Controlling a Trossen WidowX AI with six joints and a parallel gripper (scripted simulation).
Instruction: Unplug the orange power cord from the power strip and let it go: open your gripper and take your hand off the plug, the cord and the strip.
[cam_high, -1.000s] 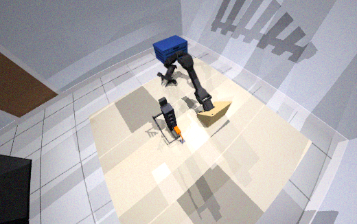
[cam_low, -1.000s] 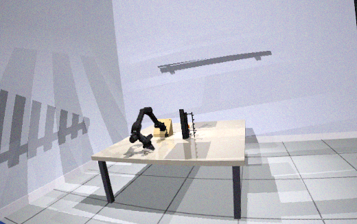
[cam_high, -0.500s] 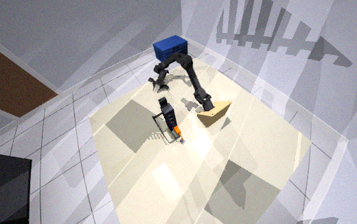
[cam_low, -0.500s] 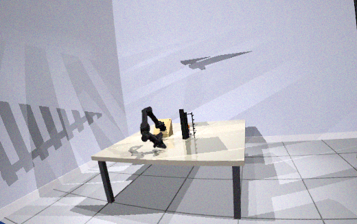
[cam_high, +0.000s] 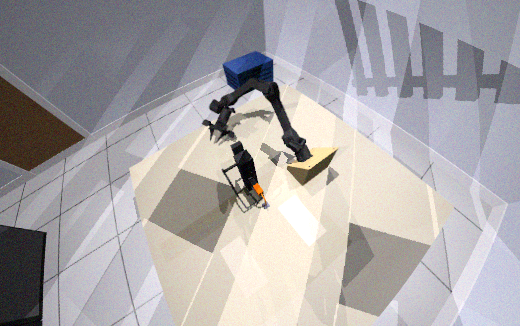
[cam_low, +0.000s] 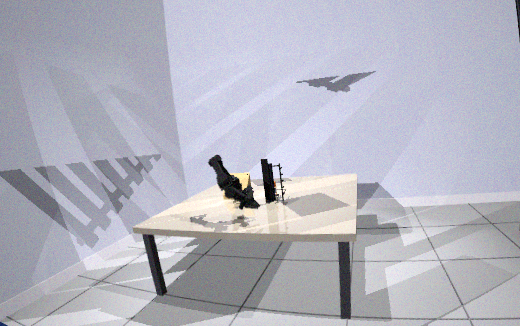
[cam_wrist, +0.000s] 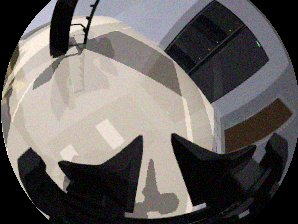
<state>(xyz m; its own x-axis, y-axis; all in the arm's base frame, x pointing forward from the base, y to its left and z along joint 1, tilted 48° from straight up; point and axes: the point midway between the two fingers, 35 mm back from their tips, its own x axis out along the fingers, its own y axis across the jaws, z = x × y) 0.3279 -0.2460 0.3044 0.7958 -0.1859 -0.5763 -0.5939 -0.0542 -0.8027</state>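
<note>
Right now my gripper tip is 390 mm to the right of the orange plug, 70 mm past it and 40 mm below it.
</note>
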